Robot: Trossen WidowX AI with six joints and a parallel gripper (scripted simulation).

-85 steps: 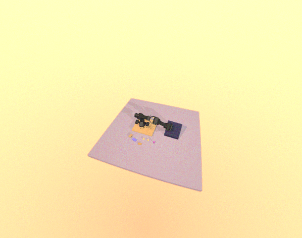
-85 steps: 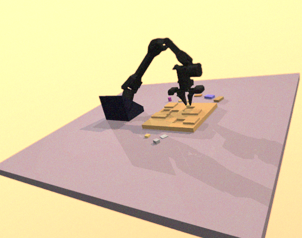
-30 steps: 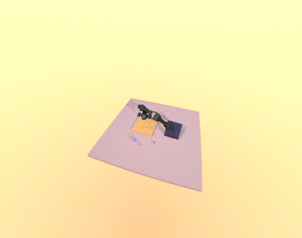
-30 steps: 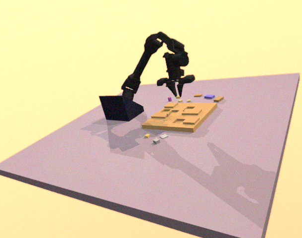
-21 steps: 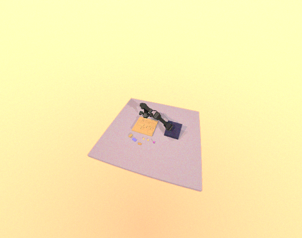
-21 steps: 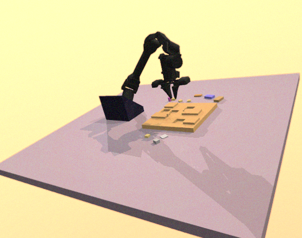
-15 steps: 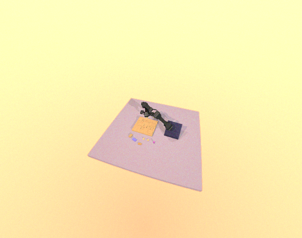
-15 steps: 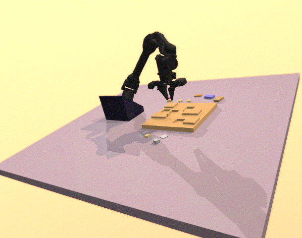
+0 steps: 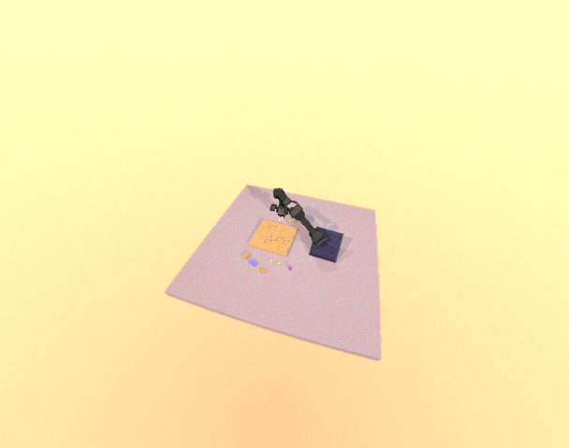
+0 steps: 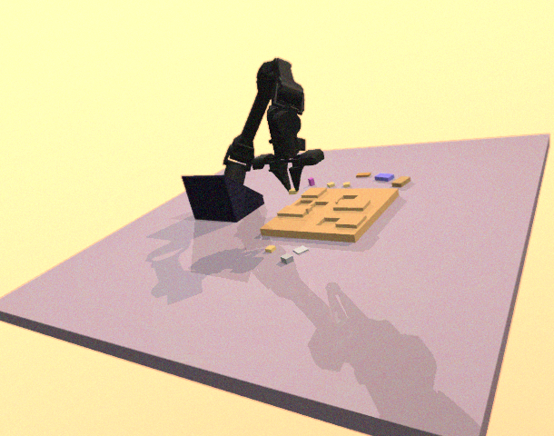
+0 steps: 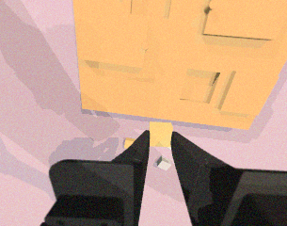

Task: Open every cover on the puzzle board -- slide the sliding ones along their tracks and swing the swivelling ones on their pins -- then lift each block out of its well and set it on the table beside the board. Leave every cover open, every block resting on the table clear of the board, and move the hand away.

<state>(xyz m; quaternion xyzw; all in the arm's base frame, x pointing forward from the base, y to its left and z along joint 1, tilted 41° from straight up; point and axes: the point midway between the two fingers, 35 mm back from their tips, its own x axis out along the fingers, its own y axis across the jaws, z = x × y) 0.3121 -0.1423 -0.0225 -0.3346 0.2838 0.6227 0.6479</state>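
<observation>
My gripper tip is now 15 cm to the left of the grey cube, 12 cm above it and 4 cm short of it. From my gripper tip the other things lie so: magenta block 36 cm to the left, 16 cm behind, 11 cm below; blue block 39 cm to the left, 12 cm below, 9 cm ahead.
</observation>
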